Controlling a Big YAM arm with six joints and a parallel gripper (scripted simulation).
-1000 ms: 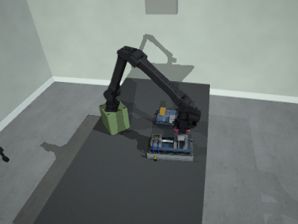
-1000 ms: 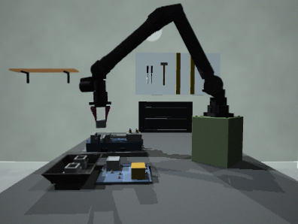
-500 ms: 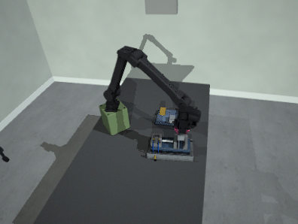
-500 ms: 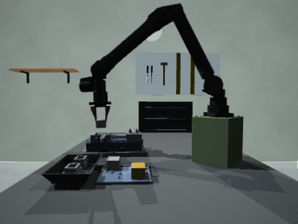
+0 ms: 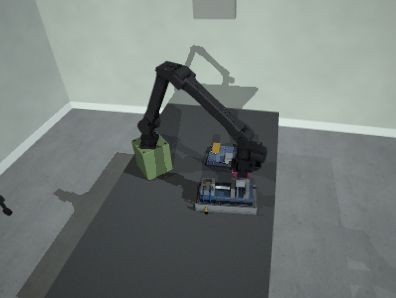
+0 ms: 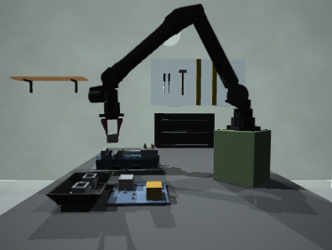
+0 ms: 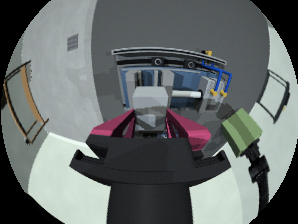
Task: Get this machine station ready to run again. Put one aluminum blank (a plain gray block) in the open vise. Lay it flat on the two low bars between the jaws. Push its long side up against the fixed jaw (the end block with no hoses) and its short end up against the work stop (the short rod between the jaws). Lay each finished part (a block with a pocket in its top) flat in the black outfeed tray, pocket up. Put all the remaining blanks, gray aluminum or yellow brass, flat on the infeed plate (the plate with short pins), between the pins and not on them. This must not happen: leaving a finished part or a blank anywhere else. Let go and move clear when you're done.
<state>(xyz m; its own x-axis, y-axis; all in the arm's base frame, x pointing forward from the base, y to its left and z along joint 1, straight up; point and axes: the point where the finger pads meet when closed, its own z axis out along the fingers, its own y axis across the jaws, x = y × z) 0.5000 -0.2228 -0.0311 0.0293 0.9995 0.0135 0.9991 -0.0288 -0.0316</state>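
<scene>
Right now the gray aluminum blank is 20 mm below my hand. The rest, counted from my hand: vise (120 mm below, 70 mm behind, 10 mm to the left); then yellow brass blank (390 mm to the left, 140 mm behind, 130 mm below).
</scene>
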